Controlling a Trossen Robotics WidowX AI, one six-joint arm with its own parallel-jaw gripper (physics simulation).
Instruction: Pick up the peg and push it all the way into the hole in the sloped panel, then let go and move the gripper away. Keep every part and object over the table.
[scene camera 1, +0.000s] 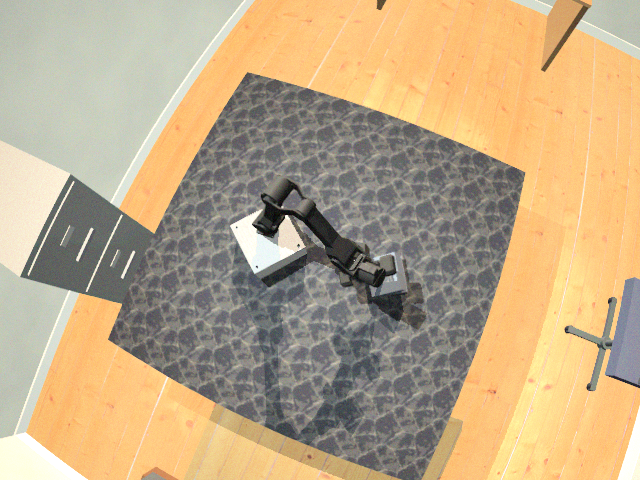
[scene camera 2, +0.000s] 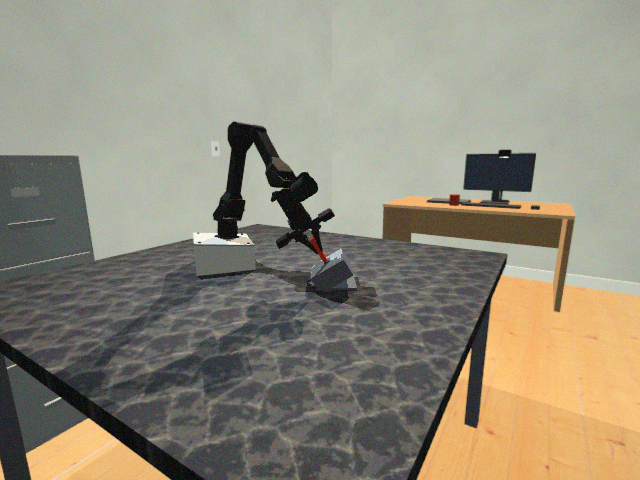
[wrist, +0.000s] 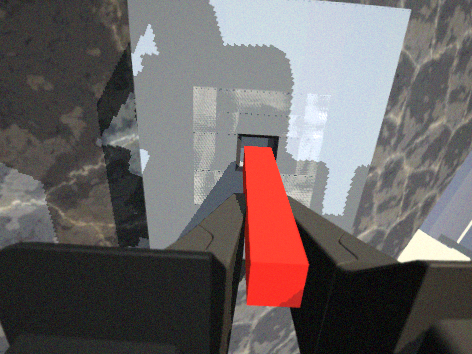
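Where they show: gripper, fingertip midpoint: (scene camera 2: 320, 252) (wrist: 259, 206); arm's base, origin of the base link: (scene camera 1: 267, 227) (scene camera 2: 226, 236).
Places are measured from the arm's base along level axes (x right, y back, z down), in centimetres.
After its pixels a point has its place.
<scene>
A red square peg (scene camera 2: 318, 250) @(y -39.7, x 4.4, z -0.6 cm) (wrist: 272, 215) @(y -38.4, x 3.6, z -2.2 cm) slants down between the fingers, its lower end toward the panel. My gripper (scene camera 2: 317, 251) @(y -40.2, x 4.3, z 0.1 cm) (wrist: 259, 206) @(y -40.2, x 4.3, z 0.1 cm) is shut on the peg, close above the sloped panel. The grey-white sloped panel (scene camera 1: 393, 283) @(y -45.9, x 5.1, z 1.7 cm) (scene camera 2: 334, 273) @(y -46.6, x 7.8, z 4.6 cm) (wrist: 350, 60) @(y -42.4, x -2.3, z 1.5 cm) stands on the table. Its square hole (wrist: 258, 141) shows in the wrist view. The peg's far end overlaps the lower middle of the hole there, with dark opening visible above and beside it. Whether the tip is inside the hole or in front of it cannot be told. In scene camera 1 the arm hides the peg.
The dark stone-patterned table (scene camera 1: 439, 206) @(y -55.8, x -29.7, z 9.5 cm) (scene camera 2: 361, 387) @(y -69.6, x 45.7, z 9.5 cm) carries the panel and the arm's white base box (scene camera 1: 258, 253) @(y -0.3, x 9.7, z -0.6 cm) (scene camera 2: 224, 259) @(y -7.6, x 10.0, z 4.9 cm). A grey cabinet (scene camera 1: 98, 242) (scene camera 2: 41, 206) stands beyond the table's left edge. A wooden desk (scene camera 2: 478, 219) with a monitor (scene camera 2: 499, 172) stands at the back right.
</scene>
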